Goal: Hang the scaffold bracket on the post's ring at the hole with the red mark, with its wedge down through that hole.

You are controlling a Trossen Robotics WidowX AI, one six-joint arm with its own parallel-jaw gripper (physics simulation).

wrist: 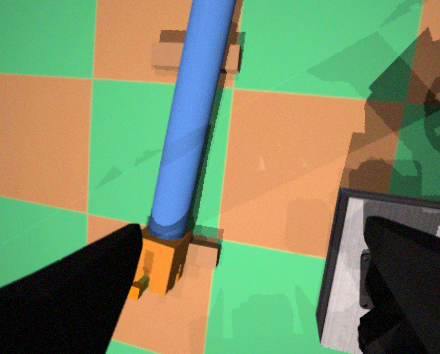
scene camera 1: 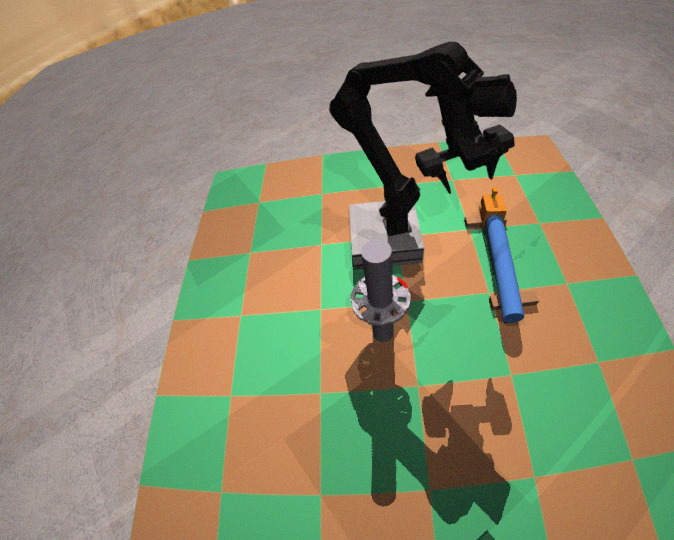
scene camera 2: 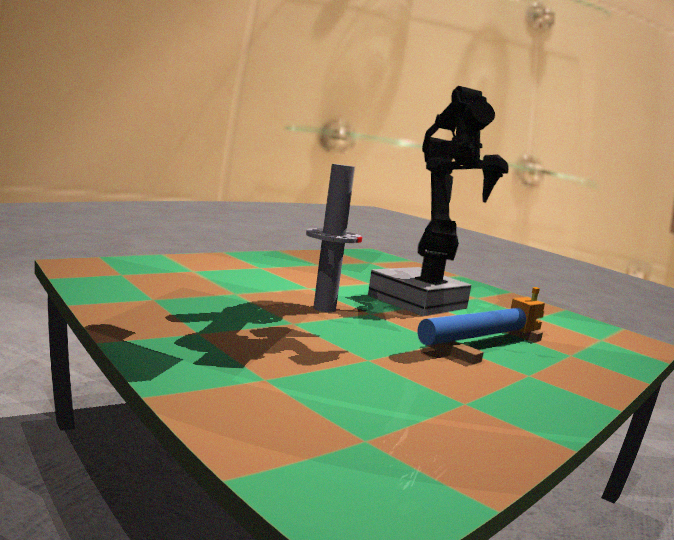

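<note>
The scaffold bracket is a blue tube (scene camera 1: 503,264) (scene camera 2: 472,326) (wrist: 185,130) with an orange head (scene camera 1: 493,208) (scene camera 2: 526,315) (wrist: 162,260). It lies level on two low supports. Its small orange wedge (scene camera 1: 494,194) (scene camera 2: 535,293) (wrist: 135,291) sticks up from the head. The dark post (scene camera 1: 378,275) (scene camera 2: 336,196) stands upright. Its grey holed ring (scene camera 1: 384,319) (scene camera 2: 315,234) has a red mark (scene camera 1: 402,282) (scene camera 2: 358,239) on the side toward the bracket. My gripper (scene camera 1: 470,184) (wrist: 252,230) is open and empty, above the table and apart from the bracket. In the wrist view, the head shows beside the left fingertip.
The arm's grey base (scene camera 1: 368,225) (scene camera 2: 393,292) (wrist: 345,280) stands between the post and the head end of the bracket. The brown supports (scene camera 1: 528,304) (scene camera 2: 466,353) (wrist: 202,254) lie under the tube. The checkered table has a dark edge on black legs.
</note>
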